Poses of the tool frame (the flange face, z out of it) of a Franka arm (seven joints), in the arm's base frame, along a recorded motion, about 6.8 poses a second.
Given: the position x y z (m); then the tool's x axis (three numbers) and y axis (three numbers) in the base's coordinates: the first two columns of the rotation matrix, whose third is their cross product.
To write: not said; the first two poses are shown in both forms.
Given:
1: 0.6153 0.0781 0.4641 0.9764 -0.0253 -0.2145 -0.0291 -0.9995 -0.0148
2: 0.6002 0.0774 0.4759 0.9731 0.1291 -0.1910 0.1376 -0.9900 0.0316
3: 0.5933 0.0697 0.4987 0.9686 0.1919 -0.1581 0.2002 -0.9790 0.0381
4: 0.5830 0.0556 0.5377 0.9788 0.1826 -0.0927 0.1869 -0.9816 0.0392
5: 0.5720 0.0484 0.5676 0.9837 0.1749 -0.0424 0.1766 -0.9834 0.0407
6: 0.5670 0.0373 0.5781 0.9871 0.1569 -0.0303 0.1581 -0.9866 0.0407
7: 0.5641 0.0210 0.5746 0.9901 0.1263 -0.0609 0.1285 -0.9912 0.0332
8: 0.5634 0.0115 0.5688 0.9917 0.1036 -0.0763 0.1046 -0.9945 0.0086
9: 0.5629 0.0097 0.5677 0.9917 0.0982 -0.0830 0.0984 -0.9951 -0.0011
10: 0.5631 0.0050 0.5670 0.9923 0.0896 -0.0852 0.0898 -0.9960 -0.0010
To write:
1: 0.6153 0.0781 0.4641; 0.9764 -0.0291 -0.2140; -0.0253 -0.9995 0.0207; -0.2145 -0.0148 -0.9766
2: 0.6002 0.0774 0.4759; 0.9731 0.1376 -0.1850; 0.1291 -0.9900 -0.0570; -0.1910 0.0316 -0.9811
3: 0.5933 0.0697 0.4987; 0.9686 0.2002 -0.1475; 0.1919 -0.9790 -0.0686; -0.1581 0.0381 -0.9867
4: 0.5830 0.0556 0.5377; 0.9788 0.1869 -0.0838; 0.1826 -0.9816 -0.0557; -0.0927 0.0392 -0.9949
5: 0.5720 0.0484 0.5676; 0.9837 0.1766 -0.0346; 0.1749 -0.9834 -0.0475; -0.0424 0.0407 -0.9983
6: 0.5670 0.0373 0.5781; 0.9871 0.1581 -0.0235; 0.1569 -0.9866 -0.0450; -0.0303 0.0407 -0.9987
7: 0.5641 0.0210 0.5746; 0.9901 0.1285 -0.0562; 0.1263 -0.9912 -0.0407; -0.0609 0.0332 -0.9976
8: 0.5634 0.0115 0.5688; 0.9917 0.1046 -0.0750; 0.1036 -0.9945 -0.0165; -0.0763 0.0086 -0.9971
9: 0.5629 0.0097 0.5677; 0.9917 0.0984 -0.0827; 0.0982 -0.9951 -0.0071; -0.0830 -0.0011 -0.9965
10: 0.5631 0.0050 0.5670; 0.9923 0.0898 -0.0849; 0.0896 -0.9960 -0.0067; -0.0852 -0.0010 -0.9964
